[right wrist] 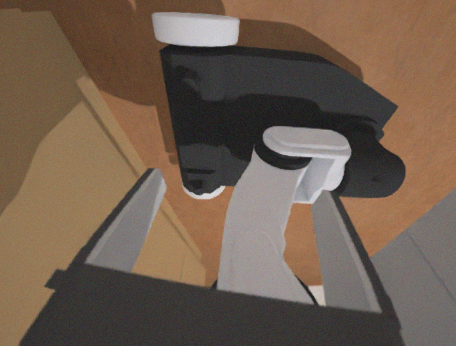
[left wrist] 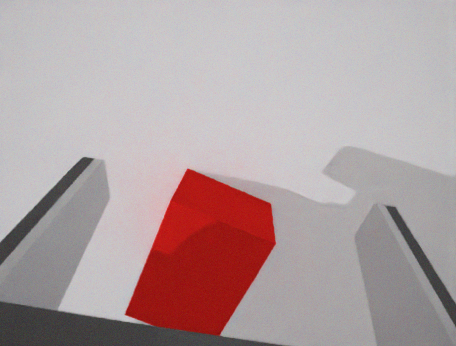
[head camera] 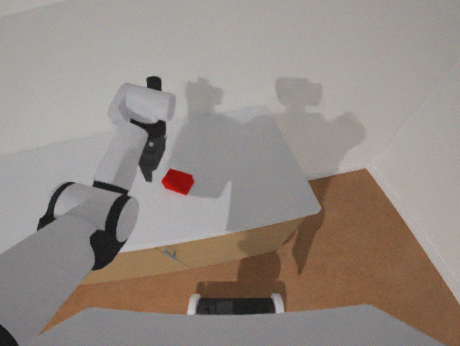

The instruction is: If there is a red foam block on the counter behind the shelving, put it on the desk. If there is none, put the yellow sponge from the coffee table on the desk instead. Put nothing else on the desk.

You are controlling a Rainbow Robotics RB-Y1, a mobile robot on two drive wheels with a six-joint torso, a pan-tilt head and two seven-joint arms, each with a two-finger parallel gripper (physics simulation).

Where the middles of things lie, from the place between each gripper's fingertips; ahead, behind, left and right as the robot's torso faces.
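Labels:
Red foam block [left wrist: 213, 240]: my left gripper 70 mm to the left of it, 20 mm past it, 50 mm above it.
From my right hand, red foam block: 41 cm to the left, 55 cm ahead, 38 cm above.

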